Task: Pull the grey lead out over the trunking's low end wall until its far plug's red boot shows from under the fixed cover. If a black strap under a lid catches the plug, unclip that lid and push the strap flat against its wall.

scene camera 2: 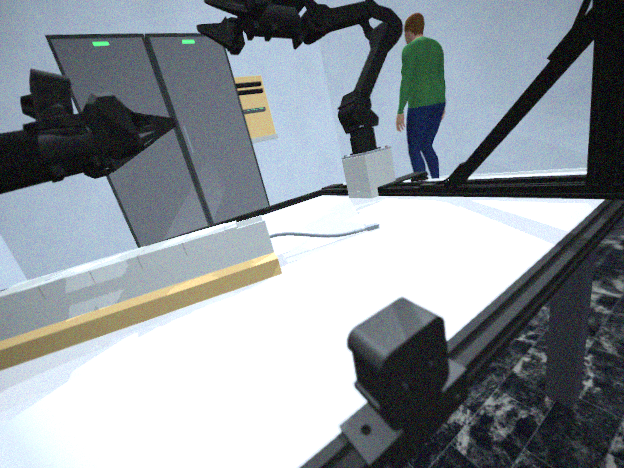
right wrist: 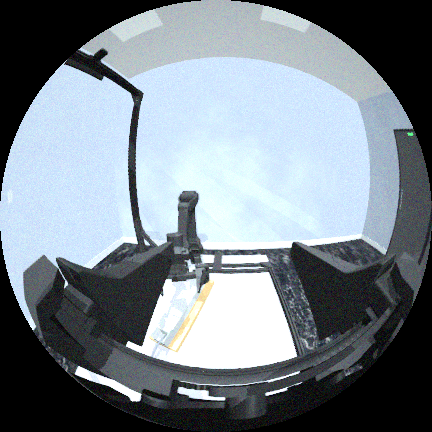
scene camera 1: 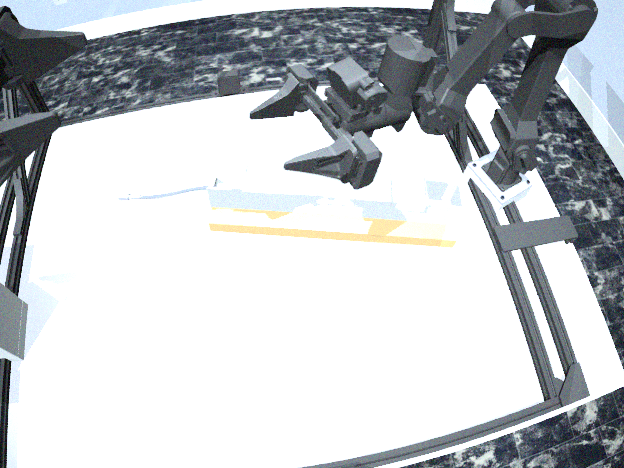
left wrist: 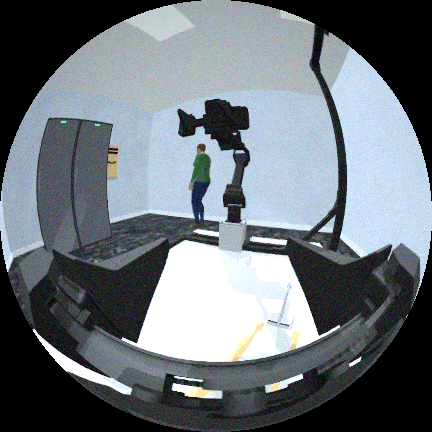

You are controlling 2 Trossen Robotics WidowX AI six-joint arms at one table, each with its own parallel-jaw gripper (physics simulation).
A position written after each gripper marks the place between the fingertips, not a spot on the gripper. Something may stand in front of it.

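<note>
Scene camera 1 shows the right gripper (scene camera 1: 72,73), open and holding nothing, together with the left gripper (scene camera 1: 265,139) and a white trunking (scene camera 1: 435,227). Scene camera 2 has the left gripper (scene camera 2: 163,131) and the trunking (scene camera 2: 41,328). From the left wrist view come the left gripper (left wrist: 229,244), the right gripper (left wrist: 195,104) and the trunking (left wrist: 285,330), while the right wrist view takes in the right gripper (right wrist: 234,248), the left gripper (right wrist: 179,293) and the trunking (right wrist: 173,340).
</note>
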